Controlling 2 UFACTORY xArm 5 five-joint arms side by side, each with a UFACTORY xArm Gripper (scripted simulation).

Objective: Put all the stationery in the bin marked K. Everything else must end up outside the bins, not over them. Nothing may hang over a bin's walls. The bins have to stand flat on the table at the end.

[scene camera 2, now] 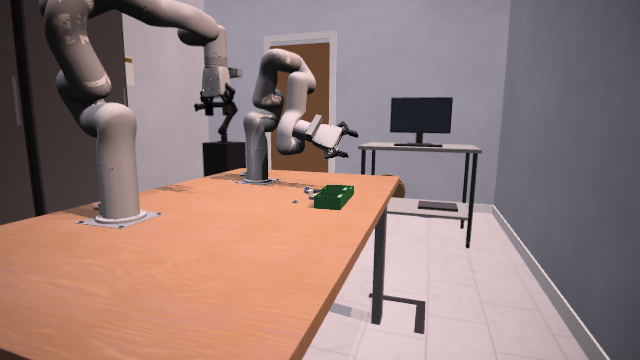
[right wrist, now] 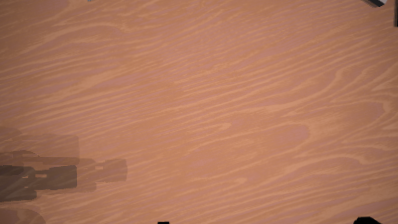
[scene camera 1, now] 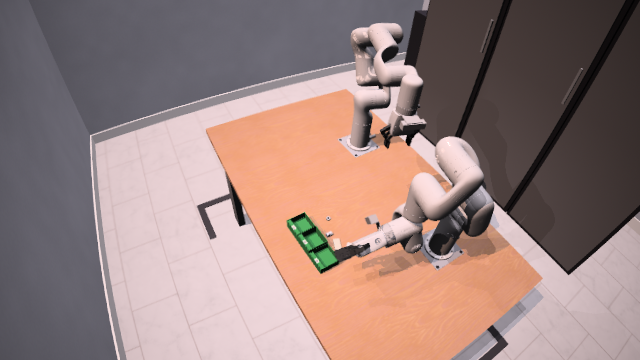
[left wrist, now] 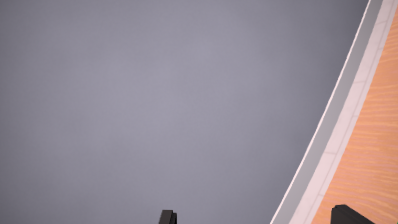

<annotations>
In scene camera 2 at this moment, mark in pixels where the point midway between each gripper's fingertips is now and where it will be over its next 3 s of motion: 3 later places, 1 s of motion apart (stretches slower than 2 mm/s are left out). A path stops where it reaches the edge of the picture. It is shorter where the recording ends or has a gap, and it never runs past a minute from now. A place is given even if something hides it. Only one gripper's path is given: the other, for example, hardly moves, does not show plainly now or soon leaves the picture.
The right gripper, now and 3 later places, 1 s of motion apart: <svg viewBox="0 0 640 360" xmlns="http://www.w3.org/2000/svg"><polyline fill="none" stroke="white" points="218,115 218,115 227,115 242,114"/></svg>
</annotations>
